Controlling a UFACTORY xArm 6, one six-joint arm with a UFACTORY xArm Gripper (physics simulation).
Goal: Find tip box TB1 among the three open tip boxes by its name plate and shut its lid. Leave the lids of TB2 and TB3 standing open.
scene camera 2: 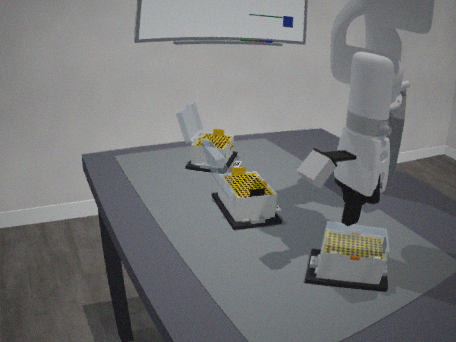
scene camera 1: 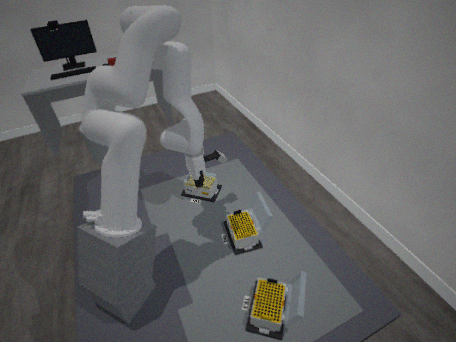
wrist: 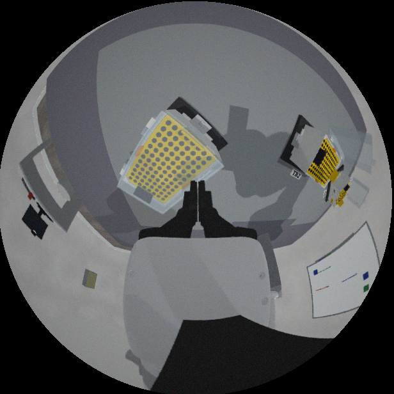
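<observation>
The nearest tip box in scene camera 2 has its clear lid down over the yellow tip rack. Its name plate is too blurred to read. My gripper is shut and empty, its tips close to the lid's edge. The middle box TB2 shows its plate in the wrist view; its clear lid stands open. The third box also has its lid standing open.
The boxes sit in black holders on a grey mat on the table. TB2 stands between the other two boxes. A side desk with a monitor stands behind the arm. A whiteboard hangs on the wall.
</observation>
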